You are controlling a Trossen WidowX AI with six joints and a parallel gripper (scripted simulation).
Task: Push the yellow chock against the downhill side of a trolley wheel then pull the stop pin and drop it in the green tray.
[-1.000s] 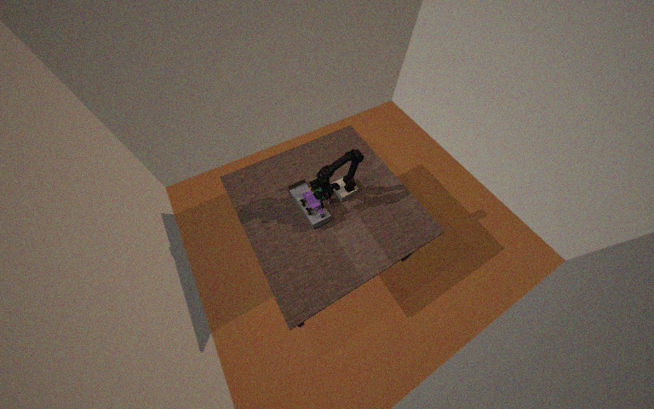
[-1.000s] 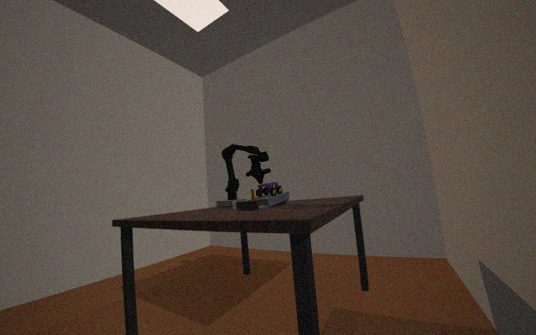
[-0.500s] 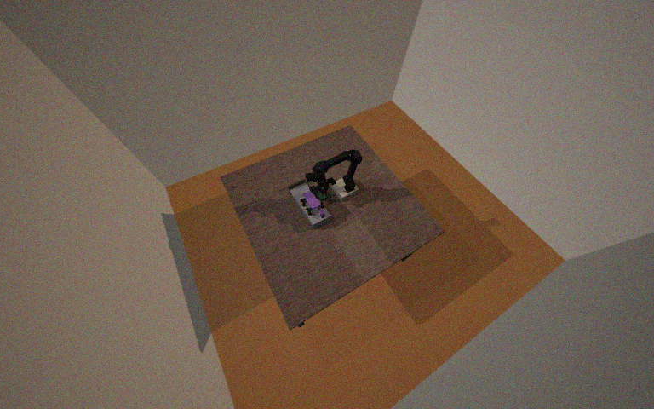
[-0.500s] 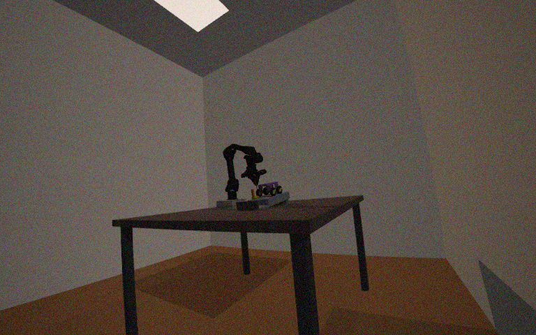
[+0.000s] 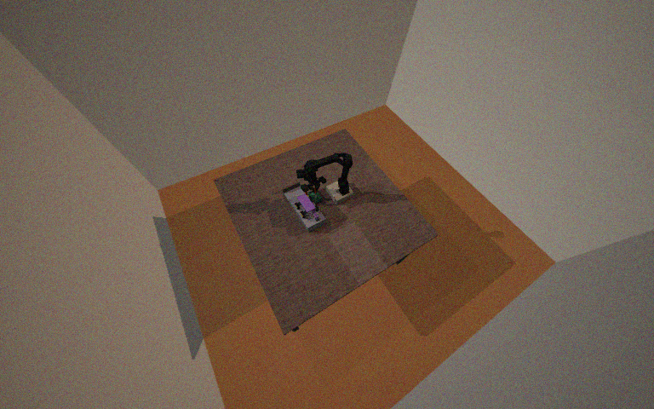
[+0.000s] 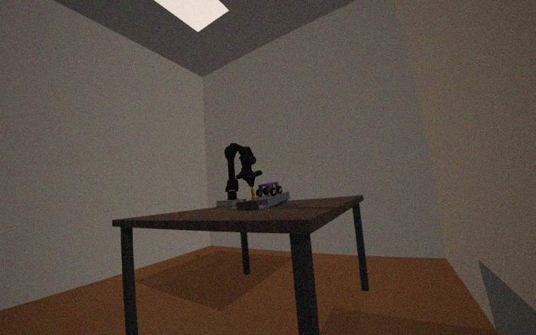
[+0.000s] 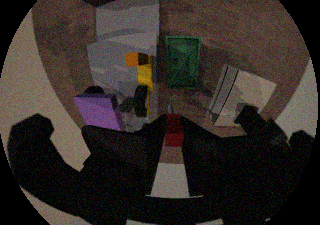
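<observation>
Right now my gripper tip is 2 cm past the green tray, 4 cm to the left of it and 15 cm above it. The rest, counted from my gripper tip: yellow chock 5 cm ahead, 3 cm to the right, 6 cm below; red-headed stop pin right at my gripper tip; purple trolley 10 cm ahead, 6 cm to the left, 3 cm below.
</observation>
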